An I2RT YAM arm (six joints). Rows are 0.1 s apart.
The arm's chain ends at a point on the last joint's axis. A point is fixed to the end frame.
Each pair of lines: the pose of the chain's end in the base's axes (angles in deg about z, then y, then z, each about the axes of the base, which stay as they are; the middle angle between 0 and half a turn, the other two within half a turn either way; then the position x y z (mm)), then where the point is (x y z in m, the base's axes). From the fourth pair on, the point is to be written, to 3 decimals.
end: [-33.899 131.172 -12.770 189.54 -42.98 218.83]
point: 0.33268 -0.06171 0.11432
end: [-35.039 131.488 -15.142 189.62 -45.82 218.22]
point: 0.33121 -0.06996 0.11271
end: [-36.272 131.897 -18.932 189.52 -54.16 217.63]
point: 0.32841 -0.08698 0.11088
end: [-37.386 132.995 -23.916 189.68 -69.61 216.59]
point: 0.323 -0.113 0.107
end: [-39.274 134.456 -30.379 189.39 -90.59 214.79]
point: 0.315 -0.147 0.101
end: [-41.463 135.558 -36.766 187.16 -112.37 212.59]
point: 0.304 -0.180 0.096
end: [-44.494 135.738 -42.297 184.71 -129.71 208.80]
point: 0.294 -0.207 0.091
